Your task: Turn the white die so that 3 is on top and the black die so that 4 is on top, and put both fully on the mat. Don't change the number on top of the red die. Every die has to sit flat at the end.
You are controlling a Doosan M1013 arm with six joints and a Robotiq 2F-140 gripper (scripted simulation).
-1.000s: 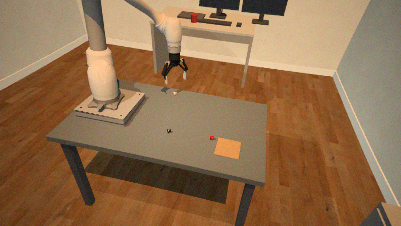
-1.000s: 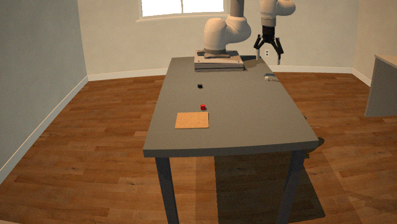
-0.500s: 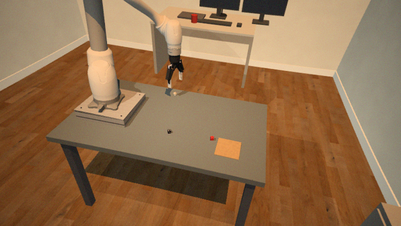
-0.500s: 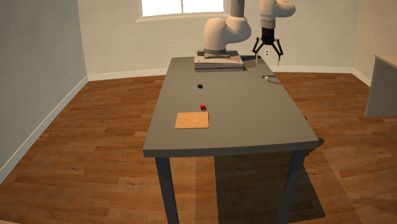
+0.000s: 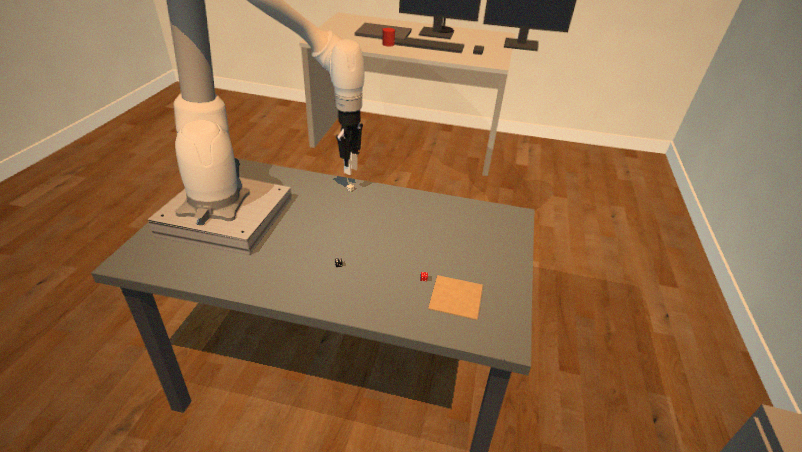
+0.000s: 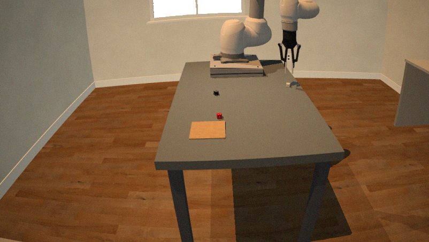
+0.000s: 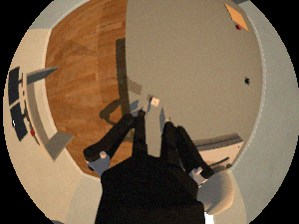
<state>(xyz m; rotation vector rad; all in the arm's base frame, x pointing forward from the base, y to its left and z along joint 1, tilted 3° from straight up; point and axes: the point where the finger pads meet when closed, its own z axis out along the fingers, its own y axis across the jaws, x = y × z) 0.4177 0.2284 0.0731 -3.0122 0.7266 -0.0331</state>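
My gripper is now 110 mm above the white die. The rest, counted from my hand: orange mat (380 mm ahead, 520 mm to the right, 110 mm below); then black die (20 mm ahead, 420 mm to the right, 110 mm below); then red die (290 mm ahead, 450 mm to the right, 110 mm below).
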